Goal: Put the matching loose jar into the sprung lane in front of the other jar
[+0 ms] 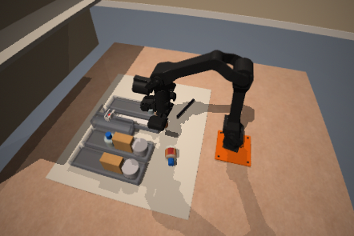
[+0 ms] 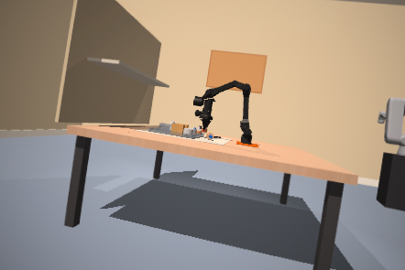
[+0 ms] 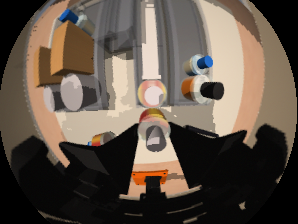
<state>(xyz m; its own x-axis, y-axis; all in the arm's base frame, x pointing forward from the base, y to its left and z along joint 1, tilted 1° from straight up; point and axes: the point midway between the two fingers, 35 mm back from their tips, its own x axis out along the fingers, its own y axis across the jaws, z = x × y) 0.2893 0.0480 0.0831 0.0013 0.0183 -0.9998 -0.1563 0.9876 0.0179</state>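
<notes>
The sprung lane lies 18 cm ahead of my gripper tip, 5 cm to the left of it and 4 cm below it. Also, from my gripper tip: thin black stick: 4 cm behind, 16 cm to the right, 5 cm below; pusher plate: 14 cm ahead, 5 cm to the left.
</notes>
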